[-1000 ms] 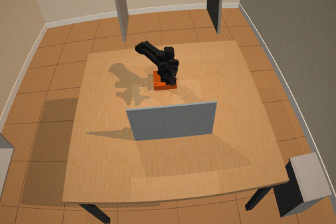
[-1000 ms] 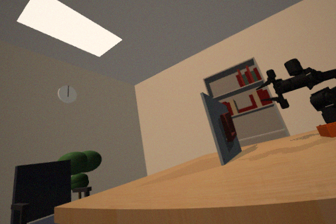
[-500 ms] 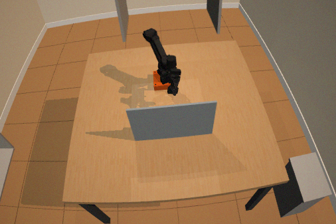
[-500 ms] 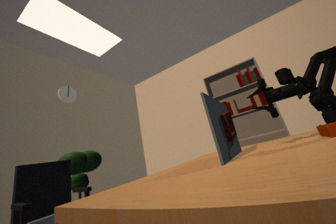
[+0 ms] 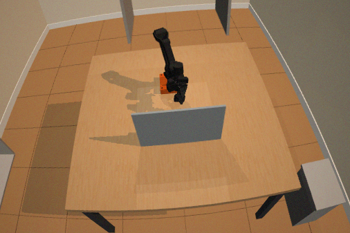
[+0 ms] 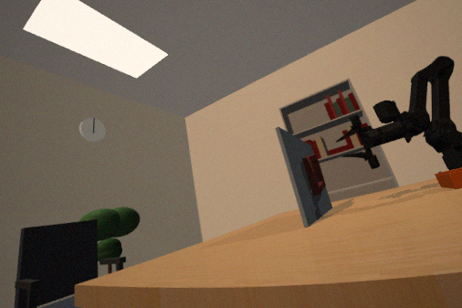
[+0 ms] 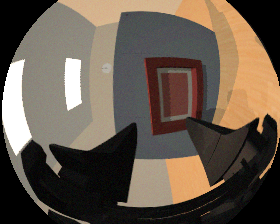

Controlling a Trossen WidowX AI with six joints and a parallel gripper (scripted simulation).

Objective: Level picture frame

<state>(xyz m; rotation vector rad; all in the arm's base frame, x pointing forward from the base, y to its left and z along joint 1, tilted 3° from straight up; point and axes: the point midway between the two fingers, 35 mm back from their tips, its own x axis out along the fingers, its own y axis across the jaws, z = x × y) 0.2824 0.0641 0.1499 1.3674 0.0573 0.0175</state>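
Right now my gripper tip is 12 cm short of the dark red picture frame, 1 cm to the left of it and 5 cm above it. Round my gripper tip: grey wall panel 13 cm ahead, 2 cm to the right, 6 cm below.
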